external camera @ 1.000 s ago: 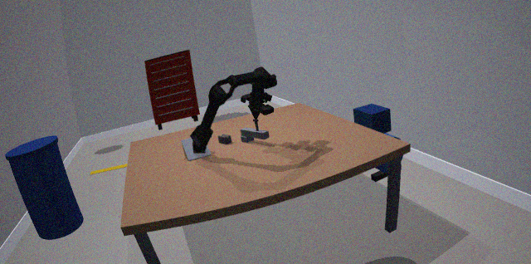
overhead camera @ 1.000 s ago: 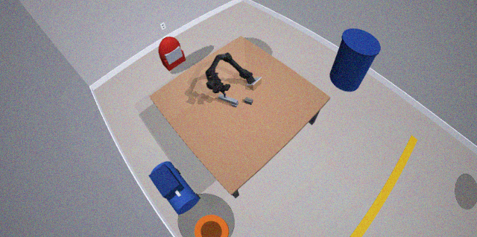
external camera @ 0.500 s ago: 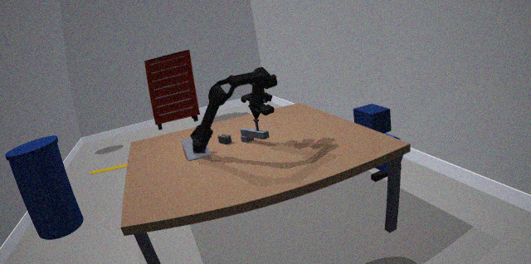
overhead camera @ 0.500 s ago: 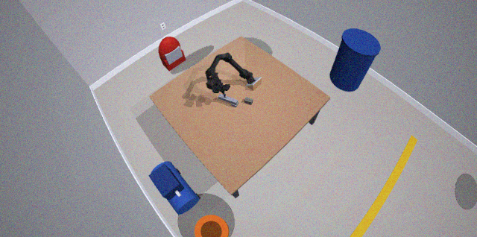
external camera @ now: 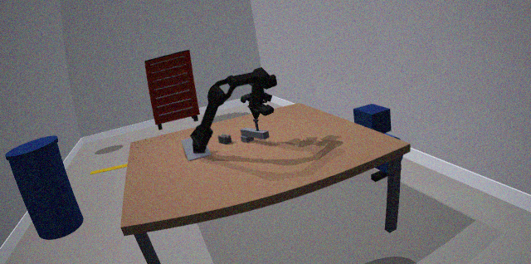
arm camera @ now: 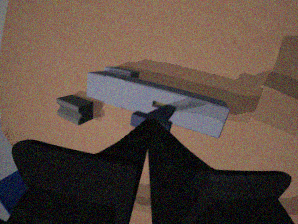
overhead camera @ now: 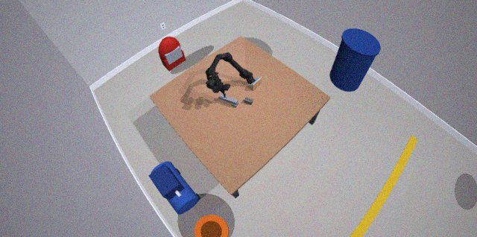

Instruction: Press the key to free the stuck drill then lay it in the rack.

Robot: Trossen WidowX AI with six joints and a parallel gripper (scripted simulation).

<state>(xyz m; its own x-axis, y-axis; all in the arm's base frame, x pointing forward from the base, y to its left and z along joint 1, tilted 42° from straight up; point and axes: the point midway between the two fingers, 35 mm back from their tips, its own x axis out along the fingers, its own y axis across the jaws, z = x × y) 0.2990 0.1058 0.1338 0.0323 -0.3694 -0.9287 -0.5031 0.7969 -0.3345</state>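
Right now my gripper tip is 30 mm above the key. From my gripper tip the other things lie so: light-grey block: 20 mm behind, 30 mm to the left, 90 mm below; dark-grey block: 170 mm behind, 140 mm to the left, 110 mm below.
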